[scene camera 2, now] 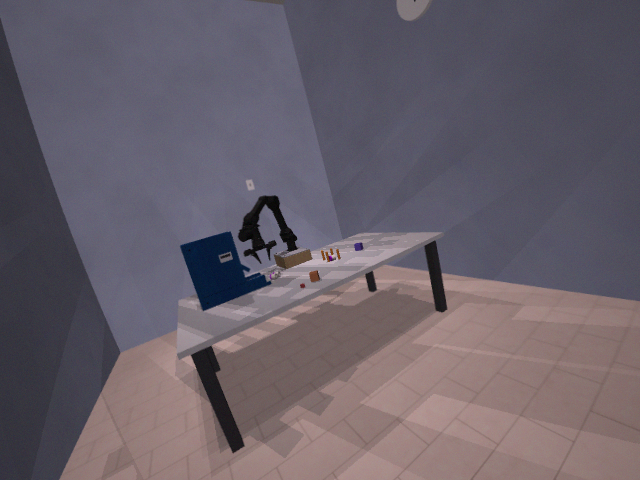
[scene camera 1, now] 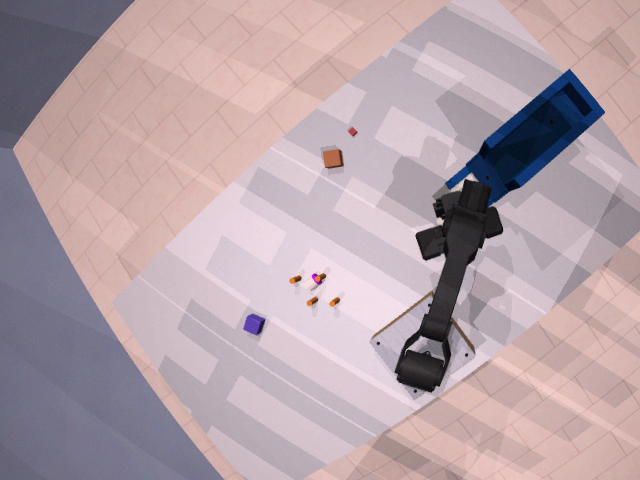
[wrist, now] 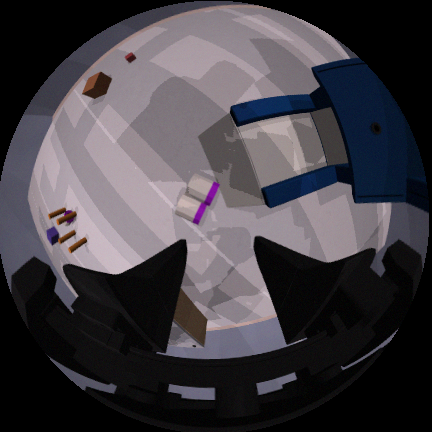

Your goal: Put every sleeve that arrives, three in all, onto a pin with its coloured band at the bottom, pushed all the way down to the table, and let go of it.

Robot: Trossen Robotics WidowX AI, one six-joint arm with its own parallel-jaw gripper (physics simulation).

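Observation:
My gripper [scene camera 2: 264,260] [wrist: 220,243] is open and empty above the table. Two white sleeves with purple bands lie close together on their sides in front of the fingertips; the wrist view shows one sleeve [wrist: 200,187] nearer the chute and the other sleeve [wrist: 189,208] beside it, bands towards the lower right. They also show small in scene camera 2. The arm mostly hides them in scene camera 1. A third sleeve [scene camera 1: 311,283] appears to lie among the upright orange pins, its purple band [scene camera 1: 315,279] [wrist: 69,216] against one pin [scene camera 1: 321,276]. Other pins [scene camera 1: 334,301] [wrist: 77,245] show no sleeve.
A large blue chute [scene camera 1: 537,139] [scene camera 2: 214,271] [wrist: 380,160] stands beside the gripper, its two side rails reaching towards the sleeves. An orange-brown block [scene camera 1: 332,158] [wrist: 97,85], a small red cube [scene camera 1: 352,131] [wrist: 130,57] and a purple block [scene camera 1: 253,324] [scene camera 2: 358,246] stand on the table.

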